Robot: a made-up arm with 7 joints. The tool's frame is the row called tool.
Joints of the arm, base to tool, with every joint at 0 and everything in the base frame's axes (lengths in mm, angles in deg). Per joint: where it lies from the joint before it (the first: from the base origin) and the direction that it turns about. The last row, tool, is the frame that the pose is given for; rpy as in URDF.
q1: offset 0 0 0 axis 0.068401 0.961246 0.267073
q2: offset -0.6 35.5 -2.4 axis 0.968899 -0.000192 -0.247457
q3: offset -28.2 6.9 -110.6 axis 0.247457 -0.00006 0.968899
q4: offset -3.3 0 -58.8 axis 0.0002 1 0.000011
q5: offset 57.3 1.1 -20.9 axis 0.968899 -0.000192 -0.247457
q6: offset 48.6 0 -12.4 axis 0.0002 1 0.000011
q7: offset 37 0 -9.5 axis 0.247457 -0.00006 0.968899
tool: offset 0 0 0 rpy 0 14.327 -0.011
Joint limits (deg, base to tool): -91.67..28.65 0..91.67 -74.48..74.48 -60..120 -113..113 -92.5..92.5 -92.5..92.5
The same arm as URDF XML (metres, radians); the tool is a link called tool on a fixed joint. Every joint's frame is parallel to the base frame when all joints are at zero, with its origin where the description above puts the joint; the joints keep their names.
<robot name="arm">
<joint name="tool_joint" type="fixed"><parent link="link7"/><child link="tool"/><origin xyz="0 0 0" rpy="0 0.2501 -0.0002"/></joint>
<joint name="q7" type="revolute"><parent link="link6"/><child link="link7"/><origin xyz="0.037 0 -0.0095"/><axis xyz="0.247497 -0.0001 0.968889"/><limit lower="-1.6144" upper="1.6144"/></joint>
<joint name="q6" type="revolute"><parent link="link5"/><child link="link6"/><origin xyz="0.0486 0 -0.0124"/><axis xyz="0.0002 1 0"/><limit lower="-1.6144" upper="1.6144"/></joint>
<joint name="q5" type="revolute"><parent link="link4"/><child link="link5"/><origin xyz="0.0573 0.0011 -0.0209"/><axis xyz="0.968889 -0.0002 -0.247497"/><limit lower="-1.9722" upper="1.9722"/></joint>
<joint name="q4" type="revolute"><parent link="link3"/><child link="link4"/><origin xyz="-0.0033 0 -0.0588"/><axis xyz="0.0002 1 0"/><limit lower="-1.0472" upper="2.0944"/></joint>
<joint name="q3" type="revolute"><parent link="link2"/><child link="link3"/><origin xyz="-0.0282 0.0069 -0.1106"/><axis xyz="0.247497 -0.0001 0.968889"/><limit lower="-1.2999" upper="1.2999"/></joint>
<joint name="q2" type="revolute"><parent link="link1"/><child link="link2"/><origin xyz="-0.0006 0.0355 -0.0024"/><axis xyz="0.968889 -0.0002 -0.247497"/><limit lower="0" upper="1.5999"/></joint>
<joint name="q1" type="revolute"><parent link="base"/><child link="link1"/><origin xyz="0 0 0"/><axis xyz="0.068403 0.961235 0.26711"/><limit lower="-1.5999" upper="0.5"/></joint>
<link name="base"/>
<link name="link1"/>
<link name="link2"/>
<link name="link3"/>
<link name="link4"/>
<link name="link5"/>
<link name="link6"/>
<link name="link7"/>
<link name="tool"/>
</robot>

